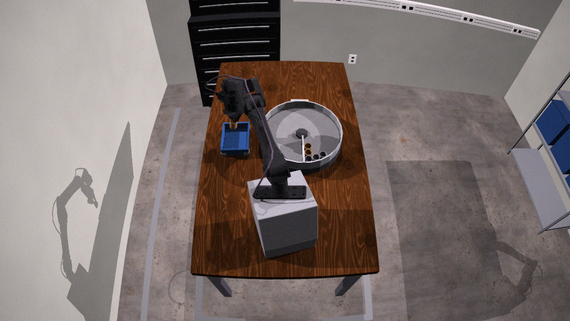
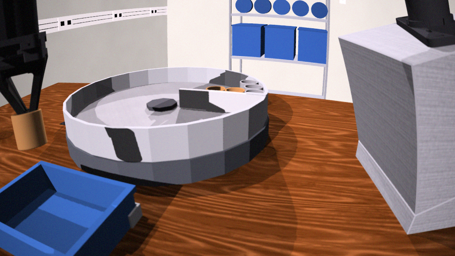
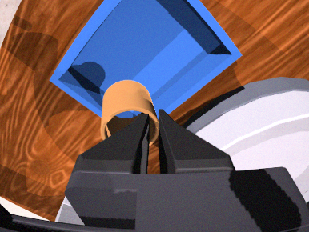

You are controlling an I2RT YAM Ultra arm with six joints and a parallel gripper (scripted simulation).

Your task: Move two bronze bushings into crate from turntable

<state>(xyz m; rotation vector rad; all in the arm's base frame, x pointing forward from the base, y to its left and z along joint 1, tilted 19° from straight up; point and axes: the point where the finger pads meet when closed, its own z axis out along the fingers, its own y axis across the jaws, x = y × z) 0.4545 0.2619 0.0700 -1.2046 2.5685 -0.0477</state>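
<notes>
Now: hand 13 cm above the blue crate, 1 cm to the right of it and 1 cm past it. Also, from my hand: grey turntable: 33 cm to the right, 10 cm below, 3 cm ahead.
</notes>
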